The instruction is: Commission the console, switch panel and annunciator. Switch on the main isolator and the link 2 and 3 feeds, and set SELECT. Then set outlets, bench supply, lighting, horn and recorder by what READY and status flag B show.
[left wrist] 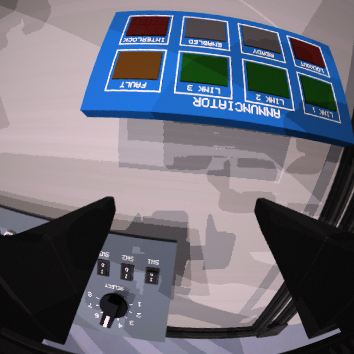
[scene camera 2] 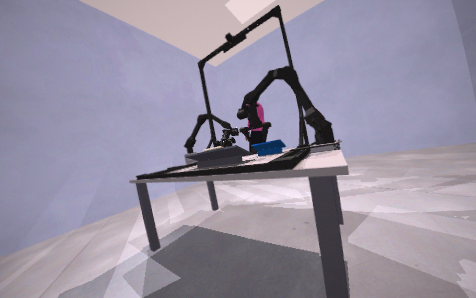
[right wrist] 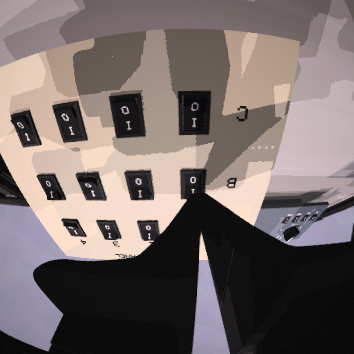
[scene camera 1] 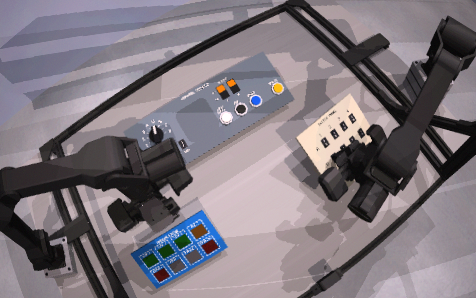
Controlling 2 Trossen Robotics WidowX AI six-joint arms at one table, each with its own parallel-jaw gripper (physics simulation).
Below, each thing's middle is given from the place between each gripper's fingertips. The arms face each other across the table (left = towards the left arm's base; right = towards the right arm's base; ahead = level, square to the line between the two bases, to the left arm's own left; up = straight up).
Right now my left hand is 8 cm past the LINK 3 lamp [left wrist: 198, 68], 1 cm to the left of it and 3 cm above it. From my left hand the other things lie so: LINK 1 lamp [left wrist: 315, 92] 10 cm behind, 8 cm to the left, 3 cm below; LINK 2 lamp [left wrist: 261, 78] 9 cm behind, 3 cm to the left, 3 cm below; FAULT tile [left wrist: 130, 64] 8 cm behind, 5 cm to the right, 3 cm below.
My right hand is 2 cm past the FAULT tile, 34 cm to the right of it and 2 cm above it. Round my right hand: LINK 3 lamp: 2 cm behind, 38 cm to the left, 2 cm below; then LINK 1 lamp: 4 cm behind, 47 cm to the left, 2 cm below; then LINK 2 lamp: 3 cm behind, 42 cm to the left, 2 cm below.
